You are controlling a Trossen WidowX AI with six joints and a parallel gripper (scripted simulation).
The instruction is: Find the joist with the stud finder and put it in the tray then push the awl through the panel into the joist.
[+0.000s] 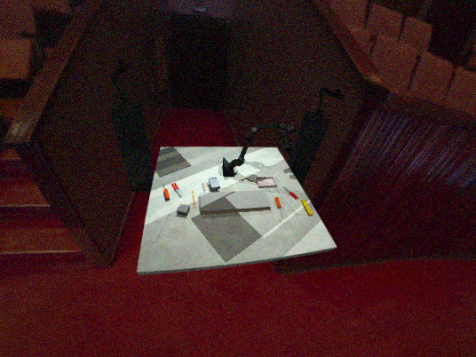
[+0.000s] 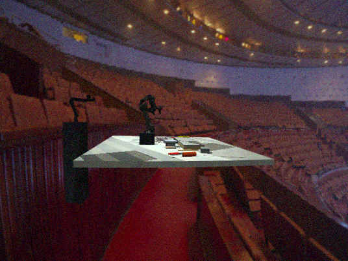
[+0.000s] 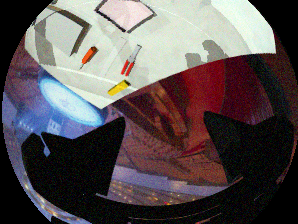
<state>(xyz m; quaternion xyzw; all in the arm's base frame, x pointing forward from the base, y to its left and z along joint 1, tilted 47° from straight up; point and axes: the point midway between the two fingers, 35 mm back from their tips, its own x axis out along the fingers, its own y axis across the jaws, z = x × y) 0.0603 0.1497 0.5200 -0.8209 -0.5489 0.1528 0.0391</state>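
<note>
The stud finder is 620 mm to the right of my gripper tip, 280 mm below it and 150 mm ahead of it. Round my gripper tip: tray: 280 mm below, 170 mm to the right, 60 mm ahead; then thin orange tool: 780 mm to the right, 290 mm below, 270 mm ahead; then yellow tool: 350 mm ahead, 280 mm below, 120 mm to the left.
</note>
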